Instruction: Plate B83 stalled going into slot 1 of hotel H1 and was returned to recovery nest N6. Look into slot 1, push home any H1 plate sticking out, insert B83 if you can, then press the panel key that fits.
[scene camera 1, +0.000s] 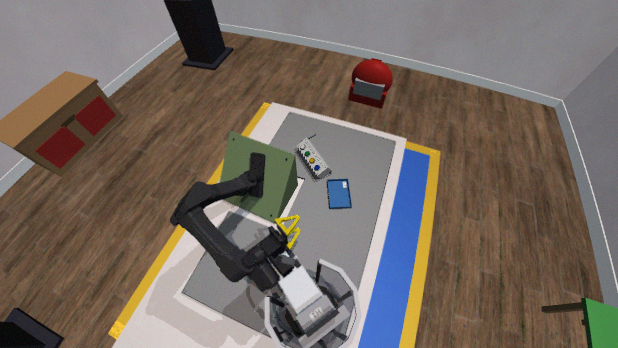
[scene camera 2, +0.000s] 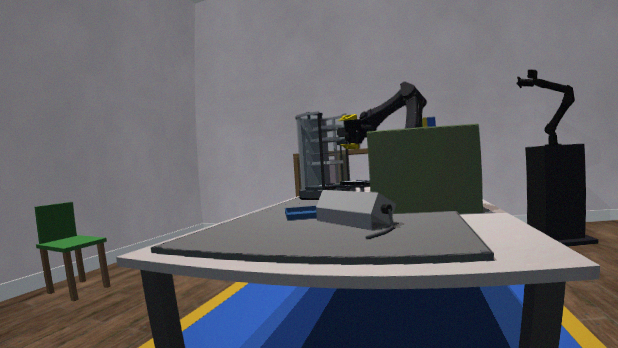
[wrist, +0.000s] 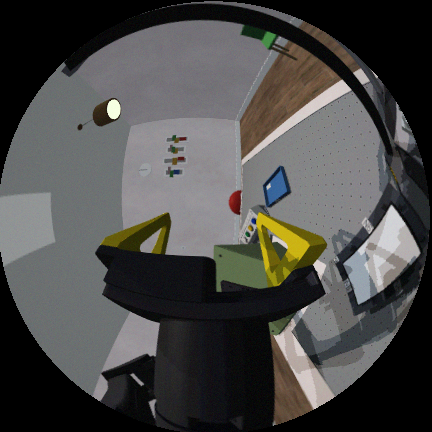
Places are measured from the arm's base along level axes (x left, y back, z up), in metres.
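Pixels of known places: gripper, fingertip midpoint: (scene camera 1: 299, 222) (scene camera 2: 340, 132) (wrist: 213, 216); arm's base, link origin: (scene camera 1: 257, 175) (scene camera 2: 418, 163).
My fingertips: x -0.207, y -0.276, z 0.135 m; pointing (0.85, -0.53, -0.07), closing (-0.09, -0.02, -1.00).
Ahead of a thing's pixels: the offset from my fingertips to its top centre. "spot": to the spot under its first point. Level surfaces: height alone.
My gripper (scene camera 1: 296, 226) (scene camera 2: 350, 132) (wrist: 213, 216) is open, its two yellow fingers wide apart with nothing between them. It hangs above the table beside hotel H1 {dy -0.117, dx -0.244, dz +0.132 m} (scene camera 1: 315, 313) (scene camera 2: 310, 150), level with its upper part, fingers pointing away from it. H1 is a tall clear-walled rack with dark posts; the inside of slot 1 and any plate sticking out cannot be made out. A low dark frame {spot: dy +0.068, dx -0.040, dz -0.208 m} (wrist: 341, 260) holding a pale, see-through plate {dy +0.045, dx -0.112, dz -0.200 m} (wrist: 380, 260) shows at the right of the wrist view; its labels are unreadable. The panel {dy +0.079, dx +0.442, dz -0.191 m} (scene camera 1: 313, 159) (scene camera 2: 345, 206) (wrist: 255, 216) has white, green, yellow and blue keys.
A blue tray {dy -0.096, dx +0.296, dz -0.257 m} (scene camera 1: 339, 194) (scene camera 2: 300, 213) (wrist: 276, 186) lies near the panel. A green sloped block (scene camera 1: 239, 160) (scene camera 2: 425, 170) (wrist: 232, 257) carries the arm's base. The grey mat {dz -0.274 m} (scene camera 1: 350, 150) (scene camera 2: 280, 240) has its edge inside the white table's edge (scene camera 2: 350, 277).
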